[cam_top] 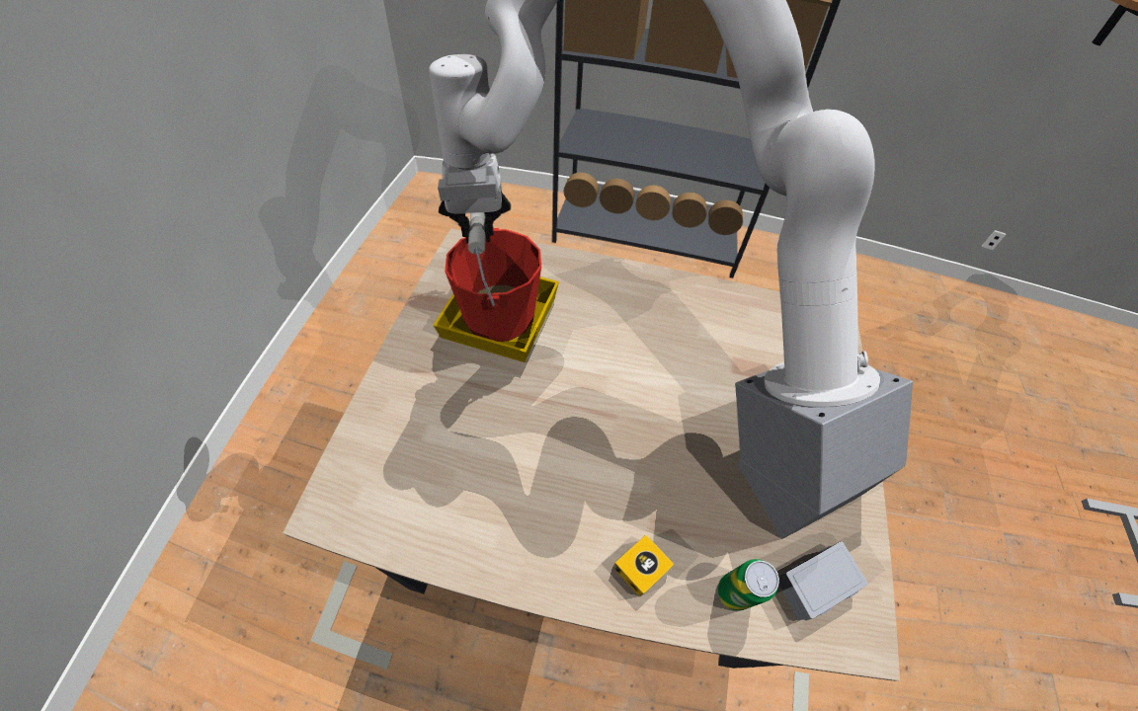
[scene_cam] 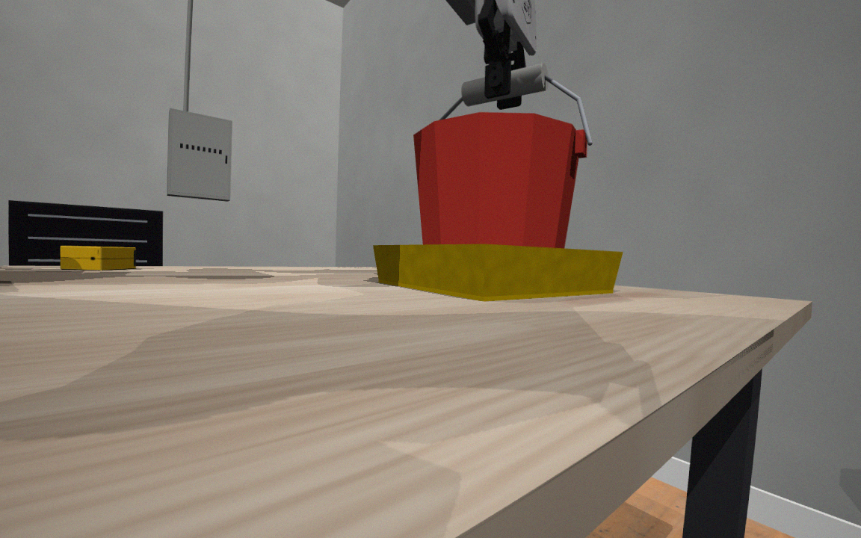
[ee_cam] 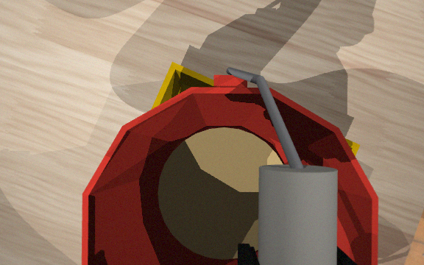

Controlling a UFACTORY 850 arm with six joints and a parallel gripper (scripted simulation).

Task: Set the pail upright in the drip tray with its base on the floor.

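My hand is 3 cm above the wire handle and 1 cm past it. From my hand the other things lie so: yellow drip tray: 24 cm below, 2 cm behind; red pail: 10 cm below, 2 cm behind; grey box: 65 cm behind, 56 cm to the left, 23 cm below.
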